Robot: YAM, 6 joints.
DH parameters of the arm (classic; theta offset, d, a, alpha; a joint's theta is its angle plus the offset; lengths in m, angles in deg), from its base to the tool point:
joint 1: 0 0.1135 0.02 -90
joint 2: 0 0 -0.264 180
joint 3: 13.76 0 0.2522 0
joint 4: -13.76 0 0.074 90
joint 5: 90 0 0 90
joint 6: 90 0.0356 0 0
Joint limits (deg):
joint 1: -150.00..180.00
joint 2: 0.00..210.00
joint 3: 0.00..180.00
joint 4: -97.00..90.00
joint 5: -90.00..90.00
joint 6: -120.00..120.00
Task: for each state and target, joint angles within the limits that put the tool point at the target. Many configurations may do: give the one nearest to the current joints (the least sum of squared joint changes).
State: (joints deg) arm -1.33 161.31 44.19 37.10 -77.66 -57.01
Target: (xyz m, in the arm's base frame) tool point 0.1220 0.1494 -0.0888
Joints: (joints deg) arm 40.25 153.48 32.72 35.95 -81.37 -57.01
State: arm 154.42 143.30 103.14 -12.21 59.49 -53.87
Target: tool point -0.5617 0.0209 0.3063
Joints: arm 180.00 135.85 128.00 -1.68 35.95 -53.87
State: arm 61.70 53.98 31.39 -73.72 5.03 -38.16
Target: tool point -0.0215 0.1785 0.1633
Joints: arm 96.51 75.66 39.36 -57.76 -1.80 -38.16
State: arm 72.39 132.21 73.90 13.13 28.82 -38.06
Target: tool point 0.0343 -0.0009 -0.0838
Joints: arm 47.16 171.92 23.82 1.34 46.36 -38.06
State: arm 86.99 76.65 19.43 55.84 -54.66 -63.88
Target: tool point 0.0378 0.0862 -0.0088
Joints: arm 53.79 124.23 0.94 37.56 -35.01 -63.88
